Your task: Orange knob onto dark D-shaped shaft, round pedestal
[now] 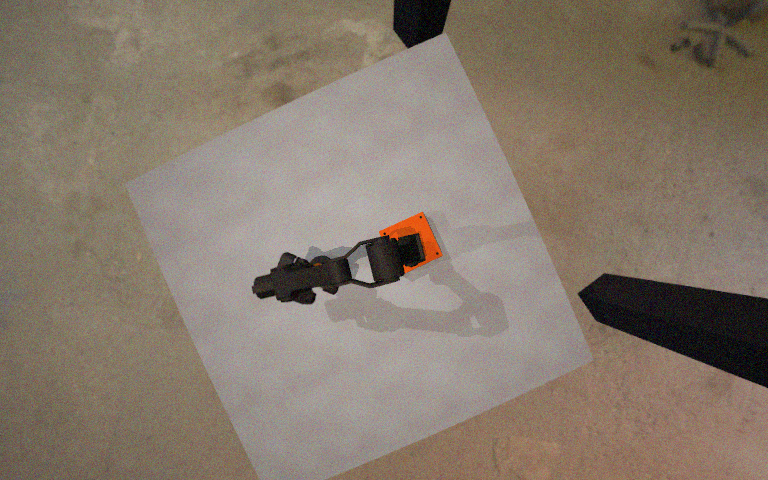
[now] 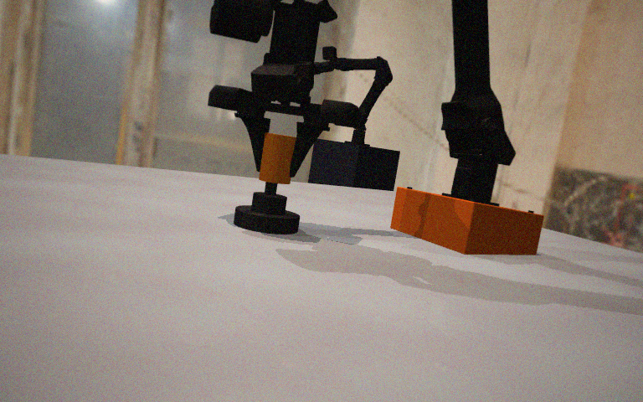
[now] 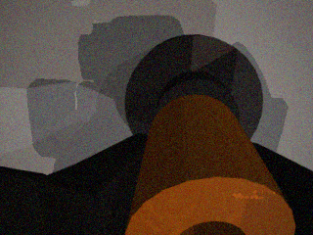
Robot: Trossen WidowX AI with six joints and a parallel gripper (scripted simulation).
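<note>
My gripper tip is now 2 cm below the orange knob. Round my gripper tip: dark round pedestal 4 cm below.
</note>
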